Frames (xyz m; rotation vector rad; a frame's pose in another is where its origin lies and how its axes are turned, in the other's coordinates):
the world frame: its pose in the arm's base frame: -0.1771 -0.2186 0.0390 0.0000 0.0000 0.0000
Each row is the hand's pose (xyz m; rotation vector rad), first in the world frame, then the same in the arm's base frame.
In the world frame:
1: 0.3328 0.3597 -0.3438 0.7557 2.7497 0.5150
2: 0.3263 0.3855 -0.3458 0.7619 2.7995 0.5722
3: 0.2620 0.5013 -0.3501 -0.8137 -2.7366 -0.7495
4: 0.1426 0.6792 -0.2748 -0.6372 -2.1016 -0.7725
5: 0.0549 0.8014 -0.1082 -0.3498 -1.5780 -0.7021
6: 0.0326 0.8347 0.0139 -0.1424 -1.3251 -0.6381
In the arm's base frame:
1: 0.1557 0.1411 -0.3048 0.7557 2.7497 0.5150
2: 0.1492 0.1669 -0.3068 0.7619 2.7995 0.5722
3: 0.0849 0.2827 -0.3111 -0.8137 -2.7366 -0.7495
4: -0.0345 0.4606 -0.2358 -0.6372 -2.1016 -0.7725
5: -0.1222 0.5828 -0.0692 -0.3498 -1.5780 -0.7021
6: -0.1445 0.6161 0.0529 -0.1424 -1.3251 -0.6381

